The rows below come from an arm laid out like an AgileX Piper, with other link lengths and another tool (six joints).
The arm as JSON. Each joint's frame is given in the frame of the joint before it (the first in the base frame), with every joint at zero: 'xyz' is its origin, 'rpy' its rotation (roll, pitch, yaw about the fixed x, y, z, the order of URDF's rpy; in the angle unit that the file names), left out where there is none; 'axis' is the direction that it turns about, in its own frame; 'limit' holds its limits. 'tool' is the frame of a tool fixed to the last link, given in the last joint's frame.
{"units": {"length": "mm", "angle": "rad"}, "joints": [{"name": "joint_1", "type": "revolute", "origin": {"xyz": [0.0, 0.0, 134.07], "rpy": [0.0, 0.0, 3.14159]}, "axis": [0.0, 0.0, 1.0], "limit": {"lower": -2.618, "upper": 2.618}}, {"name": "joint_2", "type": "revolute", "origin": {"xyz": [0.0, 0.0, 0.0], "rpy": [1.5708, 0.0, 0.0]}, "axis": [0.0, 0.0, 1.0], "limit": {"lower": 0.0, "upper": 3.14}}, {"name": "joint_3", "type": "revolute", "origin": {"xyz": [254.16, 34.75, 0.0], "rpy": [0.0, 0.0, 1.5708]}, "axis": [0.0, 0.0, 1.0], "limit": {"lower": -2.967, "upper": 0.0}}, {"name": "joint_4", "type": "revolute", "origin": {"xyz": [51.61, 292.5, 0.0], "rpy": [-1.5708, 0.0, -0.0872]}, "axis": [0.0, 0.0, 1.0], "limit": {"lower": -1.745, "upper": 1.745}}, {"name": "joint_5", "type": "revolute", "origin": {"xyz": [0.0, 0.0, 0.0], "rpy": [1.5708, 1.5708, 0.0]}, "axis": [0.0, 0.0, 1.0], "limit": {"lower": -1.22, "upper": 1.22}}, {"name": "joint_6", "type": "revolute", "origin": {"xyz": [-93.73, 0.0, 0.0], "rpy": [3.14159, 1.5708, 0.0]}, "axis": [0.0, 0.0, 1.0], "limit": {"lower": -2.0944, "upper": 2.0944}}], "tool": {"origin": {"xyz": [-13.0, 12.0, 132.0], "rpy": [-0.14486, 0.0, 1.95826]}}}
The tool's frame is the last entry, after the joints.
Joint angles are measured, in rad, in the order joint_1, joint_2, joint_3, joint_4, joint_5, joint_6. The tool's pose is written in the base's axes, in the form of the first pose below.
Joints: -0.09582 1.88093 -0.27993 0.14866 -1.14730 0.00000
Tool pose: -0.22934 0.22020 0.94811; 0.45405 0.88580 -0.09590; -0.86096 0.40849 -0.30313; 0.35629 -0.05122 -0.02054
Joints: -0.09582 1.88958 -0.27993 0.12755 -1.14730 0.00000
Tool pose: -0.24635 0.20503 0.94724; 0.44879 0.89040 -0.07601; -0.85901 0.40639 -0.31137; 0.35566 -0.04690 -0.02363
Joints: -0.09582 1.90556 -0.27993 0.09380 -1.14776 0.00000
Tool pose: -0.27470 0.18121 0.94430; 0.44007 0.89688 -0.04409; -0.85491 0.40345 -0.32612; 0.35411 -0.03994 -0.02923
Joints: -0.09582 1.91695 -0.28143 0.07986 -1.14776 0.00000
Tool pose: -0.28924 0.17267 0.94155; 0.43663 0.89912 -0.03076; -0.85188 0.40221 -0.33545; 0.35316 -0.03703 -0.03292
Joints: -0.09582 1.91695 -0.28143 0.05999 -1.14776 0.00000
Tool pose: -0.29789 0.15479 0.94197; 0.43042 0.90255 -0.01220; -0.85206 0.40180 -0.33548; 0.35356 -0.03305 -0.03292
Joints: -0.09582 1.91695 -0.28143 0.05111 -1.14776 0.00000
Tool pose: -0.30171 0.14678 0.94203; 0.42759 0.90397 -0.00391; -0.85214 0.40162 -0.33550; 0.35372 -0.03127 -0.03292
